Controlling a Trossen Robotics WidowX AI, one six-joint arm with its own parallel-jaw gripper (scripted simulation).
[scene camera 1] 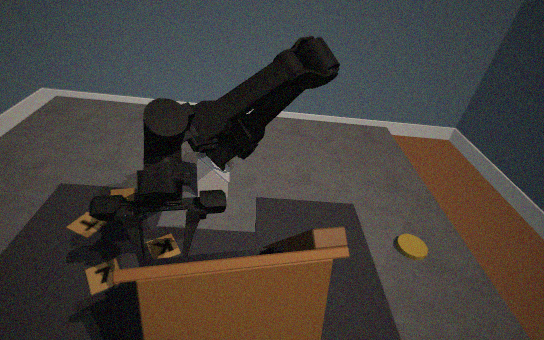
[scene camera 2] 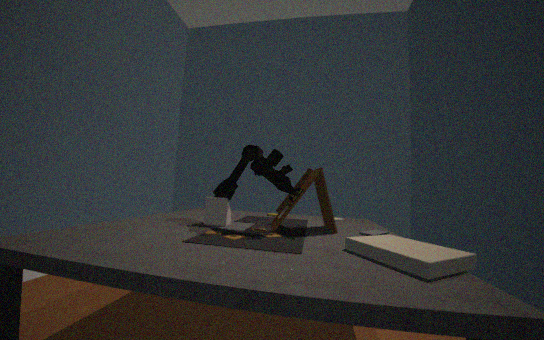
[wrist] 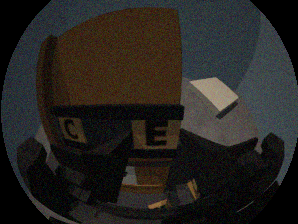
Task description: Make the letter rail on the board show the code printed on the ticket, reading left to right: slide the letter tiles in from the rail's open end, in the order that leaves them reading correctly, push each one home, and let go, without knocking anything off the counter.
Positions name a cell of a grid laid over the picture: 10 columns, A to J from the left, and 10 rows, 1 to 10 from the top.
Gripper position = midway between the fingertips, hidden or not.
In view: the gripper (scene camera 1: D8), a long white slab (wrist: H5) and a dark mat (scene camera 1: A9).
The gripper is seen too in the wrist view (wrist: F6). Scene camera 1 misses the long white slab: it is out of frame.
